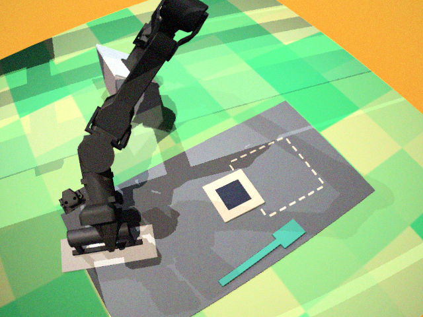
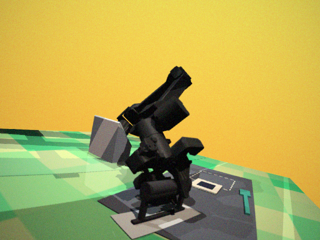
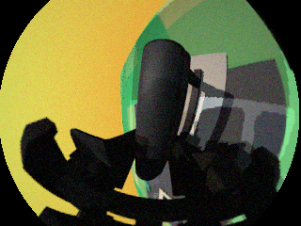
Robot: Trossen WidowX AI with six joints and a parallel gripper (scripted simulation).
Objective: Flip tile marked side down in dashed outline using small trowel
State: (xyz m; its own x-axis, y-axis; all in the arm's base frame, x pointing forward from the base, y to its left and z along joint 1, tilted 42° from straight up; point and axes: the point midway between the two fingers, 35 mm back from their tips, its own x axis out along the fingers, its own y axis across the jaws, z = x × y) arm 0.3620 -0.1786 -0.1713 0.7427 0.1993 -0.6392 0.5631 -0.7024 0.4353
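Now: the grey mat 25 cm to the left of my gripper tip, 7 cm below it and 1 cm ahead of it. Round my gripper tip: cream tile 28 cm to the left, 4 cm below, 1 cm ahead; then teal trowel 27 cm to the left, 15 cm ahead, 4 cm below.
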